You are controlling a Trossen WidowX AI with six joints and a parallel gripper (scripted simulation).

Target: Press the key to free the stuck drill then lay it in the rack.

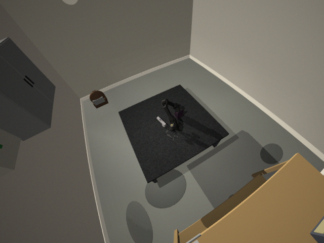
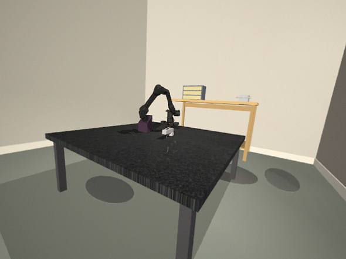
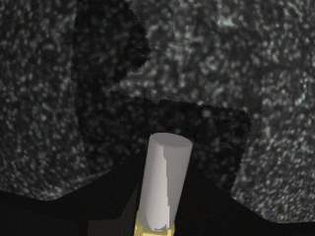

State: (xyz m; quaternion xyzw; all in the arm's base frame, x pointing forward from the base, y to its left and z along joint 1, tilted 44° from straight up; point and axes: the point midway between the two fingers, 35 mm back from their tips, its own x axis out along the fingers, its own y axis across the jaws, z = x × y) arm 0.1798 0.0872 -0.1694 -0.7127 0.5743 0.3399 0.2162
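The drill is 1 cm ahead of my gripper tip, 4 cm to the right of it and 4 cm above it.
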